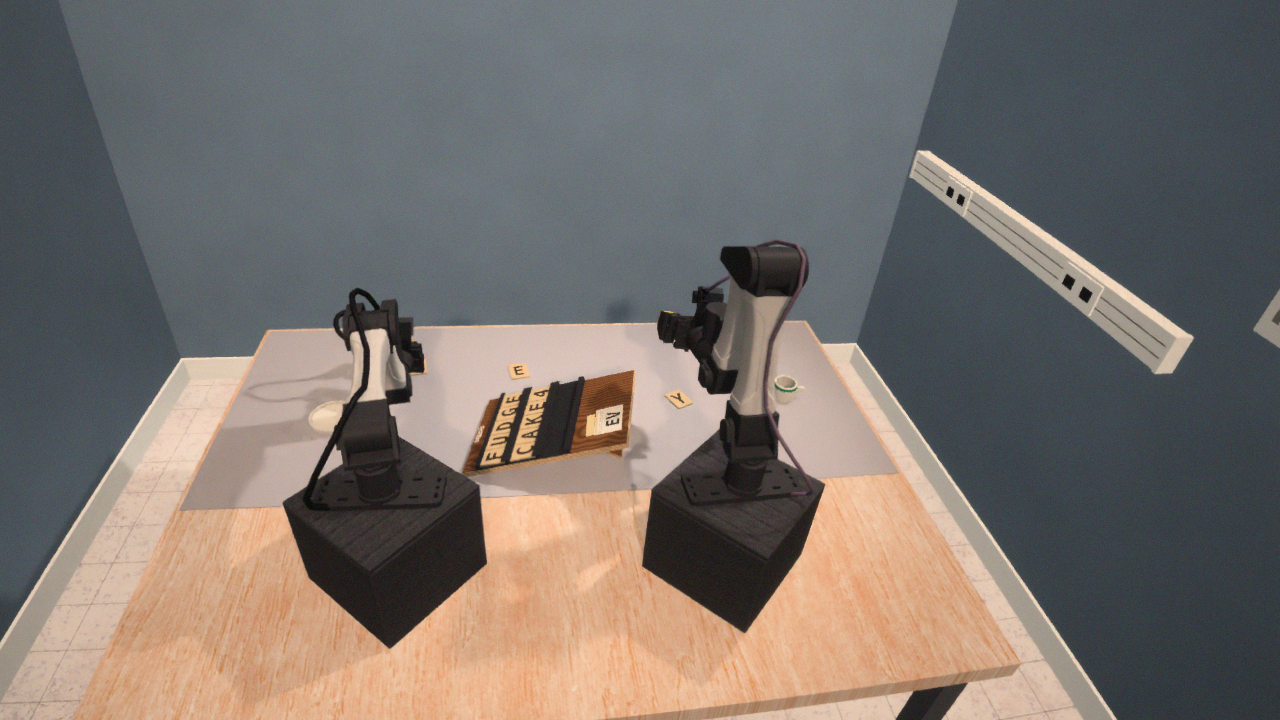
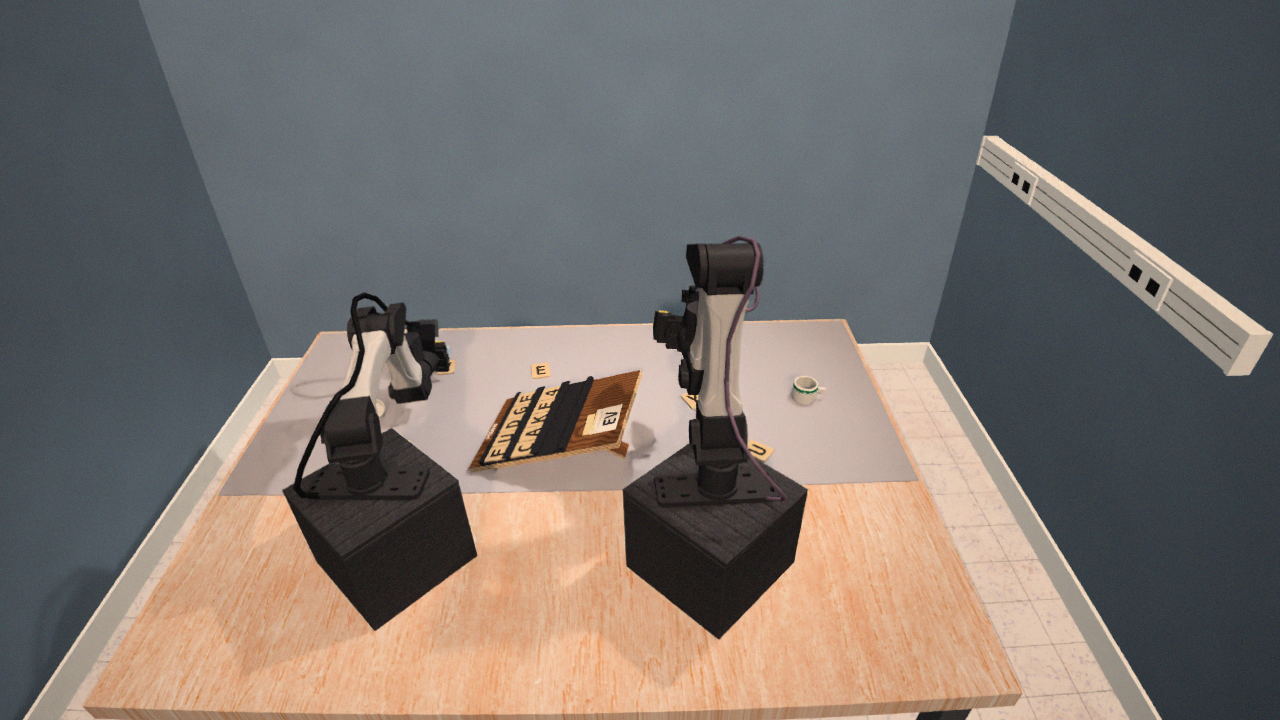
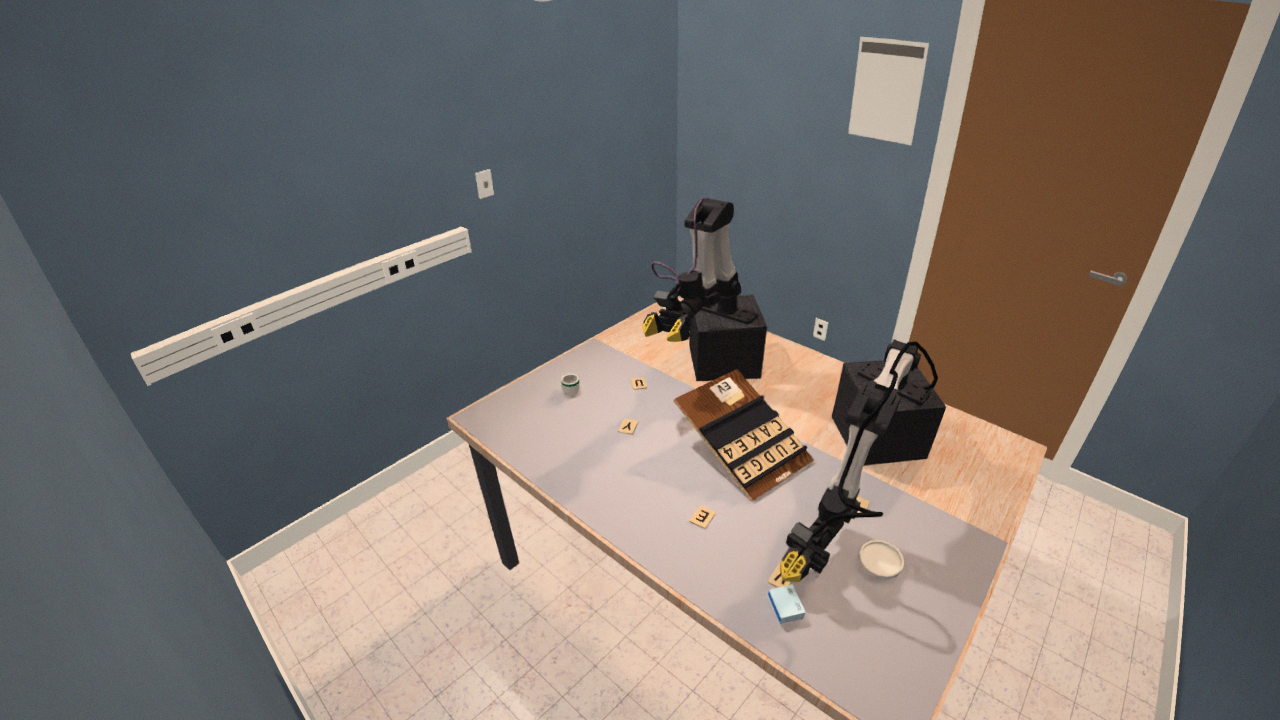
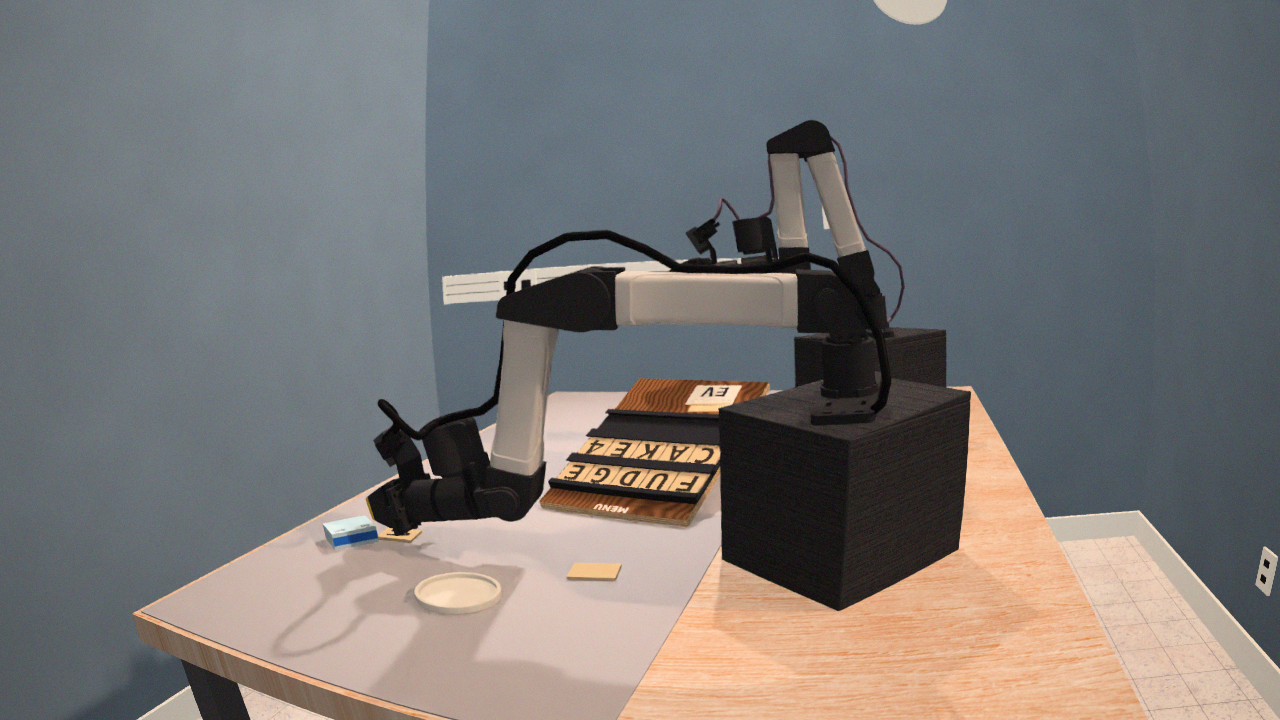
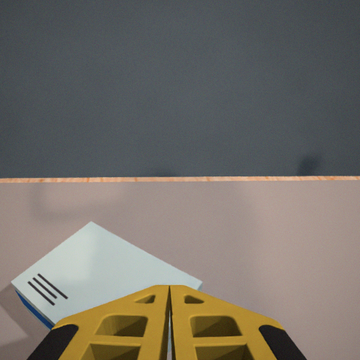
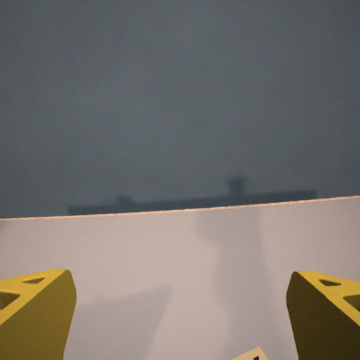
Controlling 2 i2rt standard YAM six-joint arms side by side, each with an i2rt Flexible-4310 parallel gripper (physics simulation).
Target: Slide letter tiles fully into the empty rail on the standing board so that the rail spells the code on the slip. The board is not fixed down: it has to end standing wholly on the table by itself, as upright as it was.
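Frame: origin at the left arm's base, x ahead, y left, z up, level; millimetres.
Seen in the pictures: left gripper, between the fingertips: [image 2: 439,343] [image 3: 783,579] [image 4: 368,503]; right gripper, between the fingertips: [image 1: 683,315] [image 2: 682,315] [image 3: 656,337]; left arm's base, origin of its link: [image 1: 381,493] [image 2: 368,485] [image 4: 850,399]; right arm's base, origin of its link: [image 1: 741,486] [image 2: 715,489] [image 3: 727,312] [image 4: 872,333].
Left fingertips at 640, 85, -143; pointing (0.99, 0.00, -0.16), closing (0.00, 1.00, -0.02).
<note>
Pixels of each thing's middle, then the offset from my left fingertips to it, as dx, dy, dz. "*": a spot on its surface instead.
- wooden board, middle of its body: [image 4: 667,469] [image 1: 560,439] [image 2: 566,437] [image 3: 738,439] -321, -372, -29
- top rail, a spot on its surface: [image 4: 657,424] [image 1: 568,408] * -302, -390, +40
- slip, middle of its body: [image 4: 713,395] [image 1: 608,419] [image 2: 606,419] [image 3: 725,389] -374, -468, +71
- E tile, middle of its body: [image 1: 518,371] [image 3: 702,516] [image 2: 540,370] -48, -270, -49
- light-blue box, middle of its body: [image 4: 350,532] [image 3: 786,604] +23, +30, -39
- shallow dish, middle of its body: [image 4: 457,593] [image 1: 333,417] [image 3: 881,559] -232, +130, -45
- Y, middle of its body: [image 2: 694,399] [image 1: 678,399] [image 3: 628,426] -159, -657, -49
- U, middle of its body: [image 2: 757,450] [image 3: 639,383] -335, -790, -49
- cup, middle of its body: [image 2: 808,391] [image 1: 787,390] [image 3: 569,383] -154, -928, -26
The wooden board [image 1: 617,394] [image 2: 623,394] [image 3: 702,400] [image 4: 657,394] leans upright on the mat. Its lower rails read FUDGE and CAKE4; the top rail [image 1: 562,416] [image 3: 741,422] [image 4: 657,424] is empty. The slip [image 1: 612,418] [image 3: 726,388] [image 4: 713,394] reads EV. My left gripper [image 3: 793,565] [image 5: 169,296] is shut, low over a tile [image 3: 776,577] [image 4: 402,536] lying flat; its letter is mostly hidden. An E tile [image 1: 519,370] [image 2: 540,369] [image 3: 702,516] lies beyond the board. My right gripper [image 3: 662,328] [image 6: 180,286] is open and empty, raised above the table.
A light-blue box [image 3: 786,604] [image 4: 349,531] [image 5: 100,265] is close beside the left gripper. A shallow dish [image 3: 881,559] [image 4: 457,591] and another tile [image 4: 594,571] lie near the left arm. Y [image 1: 678,399] [image 3: 628,427] and U [image 2: 759,449] [image 3: 639,383] tiles and a cup [image 1: 785,386] [image 3: 570,385] are at the right arm's side.
</note>
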